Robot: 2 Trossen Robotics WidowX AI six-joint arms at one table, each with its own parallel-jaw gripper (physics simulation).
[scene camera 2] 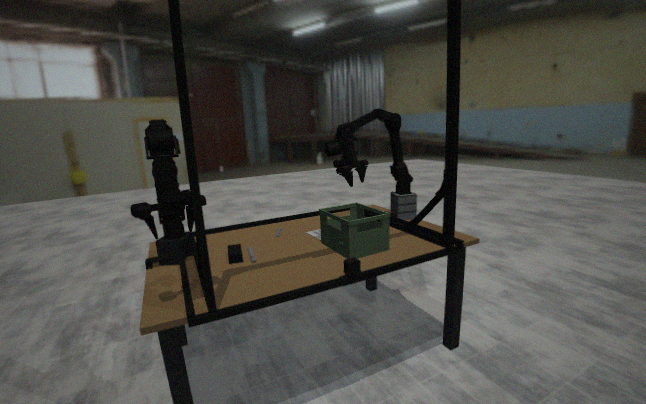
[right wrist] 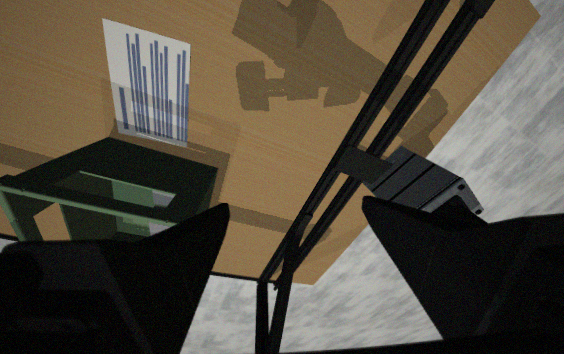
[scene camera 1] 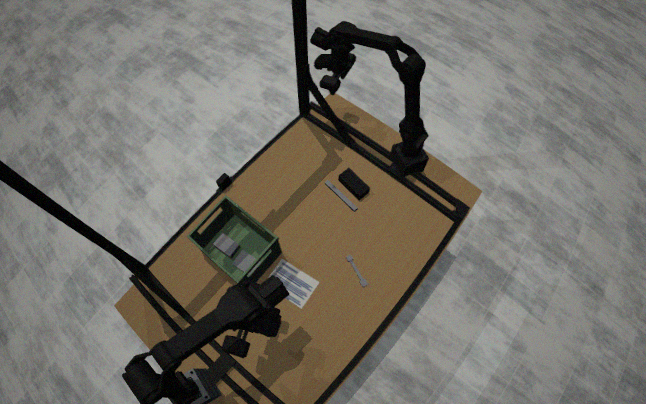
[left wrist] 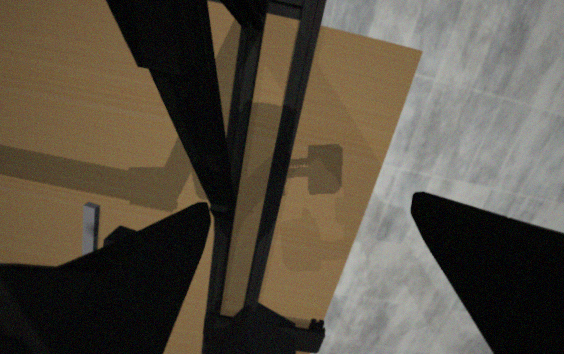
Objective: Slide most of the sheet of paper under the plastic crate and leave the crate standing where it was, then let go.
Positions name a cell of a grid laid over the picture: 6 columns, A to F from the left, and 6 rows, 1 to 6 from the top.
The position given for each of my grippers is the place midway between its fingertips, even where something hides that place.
my left gripper: scene camera 2 B4; scene camera 1 D2; left wrist D4; not seen in the right wrist view (out of frame)
green plastic crate: scene camera 2 D4; right wrist B4; scene camera 1 C4; not seen in the left wrist view (out of frame)
